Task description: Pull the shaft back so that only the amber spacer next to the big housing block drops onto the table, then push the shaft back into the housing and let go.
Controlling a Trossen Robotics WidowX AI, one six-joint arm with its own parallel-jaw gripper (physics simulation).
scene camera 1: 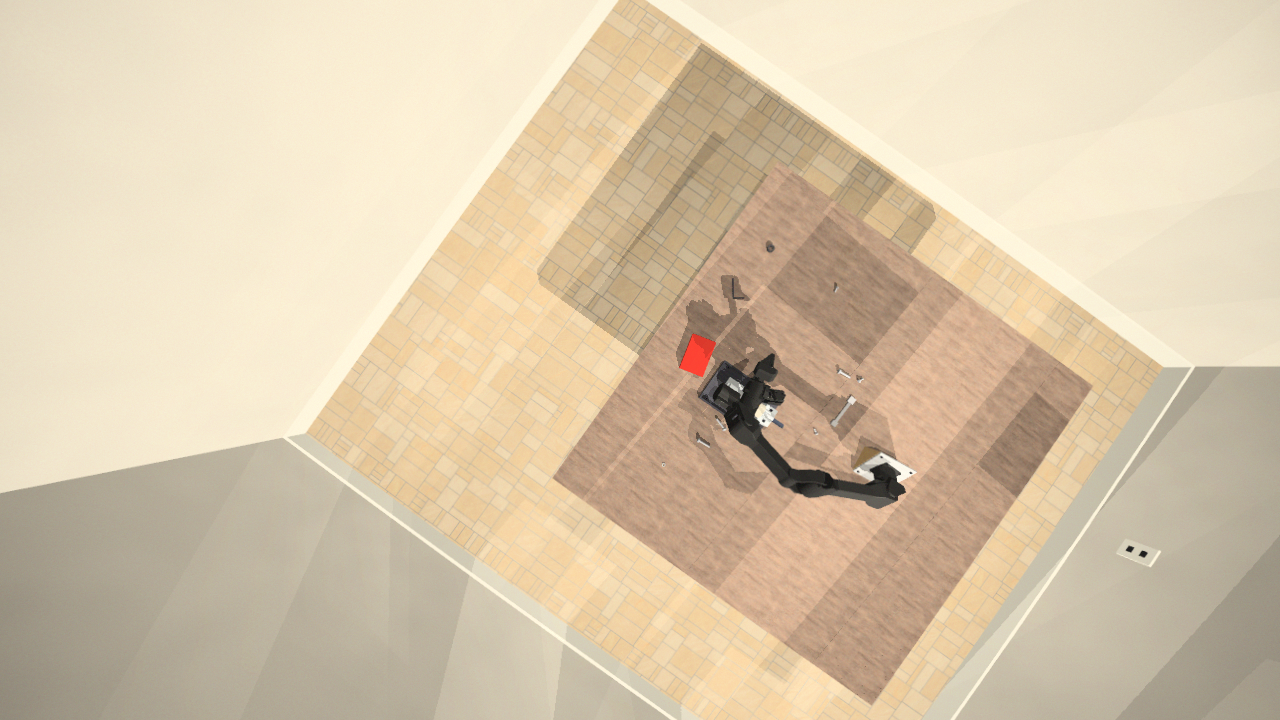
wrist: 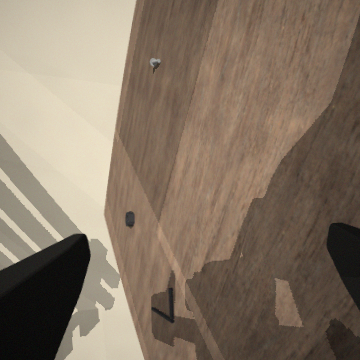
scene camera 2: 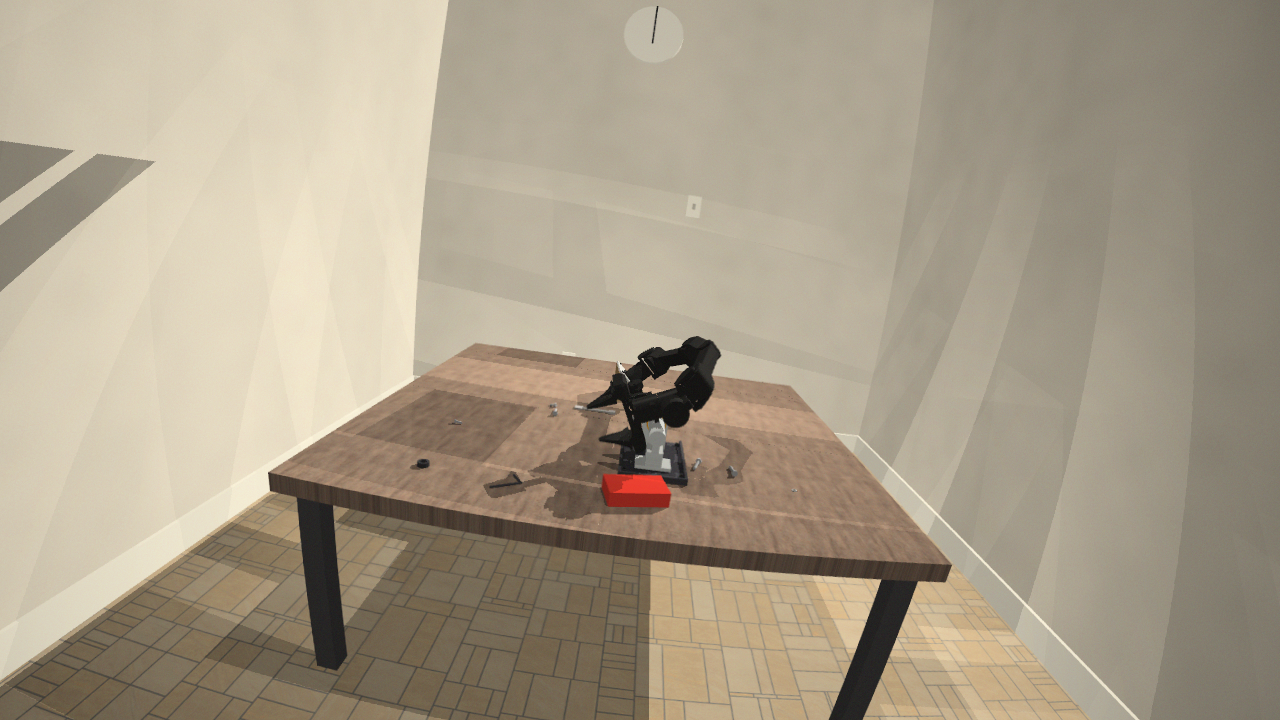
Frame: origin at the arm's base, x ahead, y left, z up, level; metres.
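Where they show: gripper, fingertip midpoint: (scene camera 1: 769,361) (wrist: 208,240) (scene camera 2: 593,423); arm's base, link origin: (scene camera 1: 885,471) (scene camera 2: 630,379).
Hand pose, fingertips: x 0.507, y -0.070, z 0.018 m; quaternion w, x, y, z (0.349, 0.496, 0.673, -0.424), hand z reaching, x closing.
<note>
Each offset is from my fingertips to the top centre of the thing.
A small grey fixture (scene camera 1: 733,385) (scene camera 2: 655,452) stands on a dark base tray (scene camera 2: 677,480), partly covered by the arm. It is too small to tell the housing block, shaft and spacers apart, and I cannot make out the amber spacer in any view. My black gripper (scene camera 1: 775,377) (scene camera 2: 597,424) (wrist: 208,240) is open and empty. Its fingers are spread wide, above the table beside the fixture. In the wrist view, bare wood and shadow show between the fingers, and the fixture does not show there.
A red block {dy +0.109, dx +0.189, dz -0.044 m} (scene camera 1: 697,355) (scene camera 2: 635,492) lies beside the tray. A dark V-shaped piece {dy -0.151, dx +0.204, dz -0.070 m} (scene camera 2: 505,483) (wrist: 172,306), a black nut-like piece {dy -0.323, dx +0.192, dz -0.064 m} (scene camera 1: 769,246) (scene camera 2: 423,462) (wrist: 130,219), a silver bar {dy -0.018, dx -0.313, dz -0.067 m} (scene camera 1: 843,411) and several small bolts lie around. The white-plated arm base stands farther right in scene camera 1.
</note>
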